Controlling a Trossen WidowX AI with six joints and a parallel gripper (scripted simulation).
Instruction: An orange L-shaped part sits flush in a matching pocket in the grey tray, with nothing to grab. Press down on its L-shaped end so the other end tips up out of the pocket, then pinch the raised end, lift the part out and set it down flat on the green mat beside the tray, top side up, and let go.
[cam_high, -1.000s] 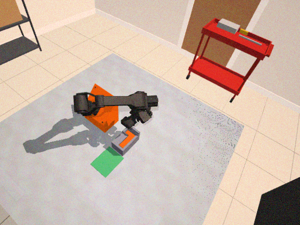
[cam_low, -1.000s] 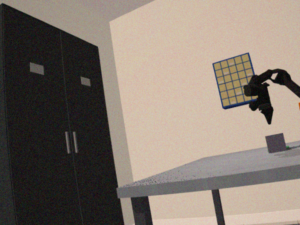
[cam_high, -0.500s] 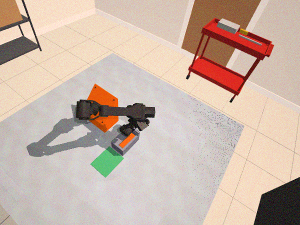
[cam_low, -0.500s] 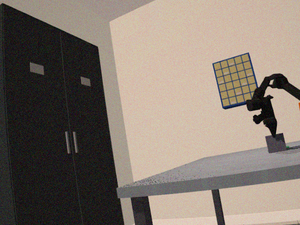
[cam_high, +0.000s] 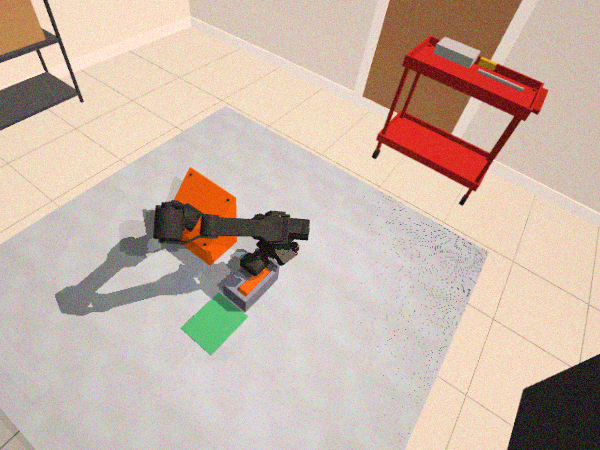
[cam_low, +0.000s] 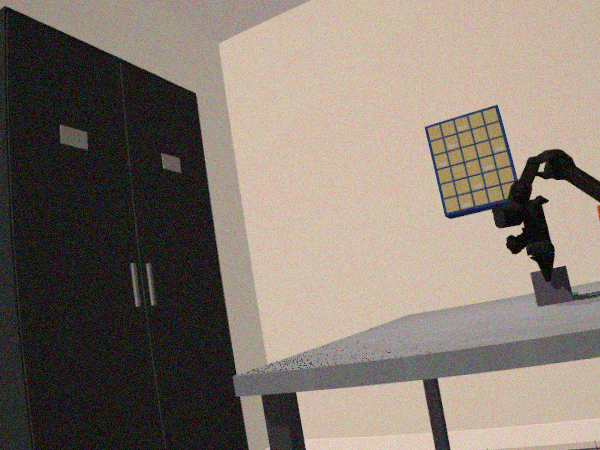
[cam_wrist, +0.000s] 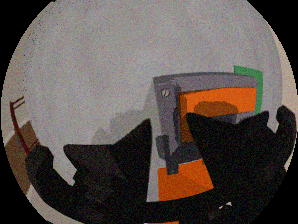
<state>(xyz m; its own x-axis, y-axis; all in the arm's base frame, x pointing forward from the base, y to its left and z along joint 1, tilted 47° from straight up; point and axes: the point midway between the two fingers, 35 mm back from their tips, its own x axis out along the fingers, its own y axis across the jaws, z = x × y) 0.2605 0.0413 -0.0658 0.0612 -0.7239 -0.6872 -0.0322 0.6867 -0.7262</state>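
Right now my gripper tip is 50 mm to the left of the orange L-shaped part and 10 mm above it. Round my gripper tip: green mat 220 mm to the right, 70 mm below; then tray 70 mm to the right, 70 mm below.
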